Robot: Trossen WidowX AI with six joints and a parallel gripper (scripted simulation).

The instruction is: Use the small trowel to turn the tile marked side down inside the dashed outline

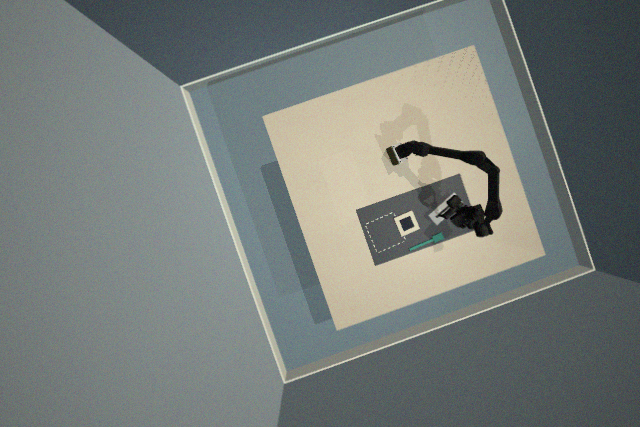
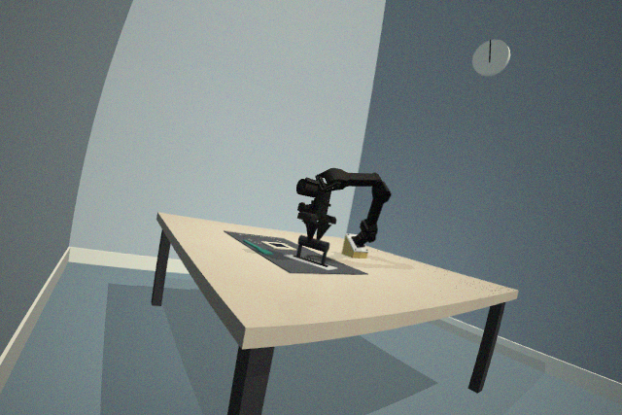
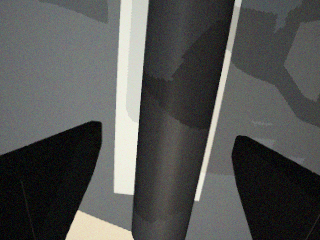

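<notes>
My gripper tip is now 40 mm above the small trowel and 20 mm to the left of it. The rest, counted from my gripper tip: dark mat 170 mm to the right, 100 mm below, 30 mm behind; then tile 240 mm to the right, 80 mm below, 40 mm behind; then thin teal tool 170 mm to the right, 120 mm ahead, 80 mm below.
</notes>
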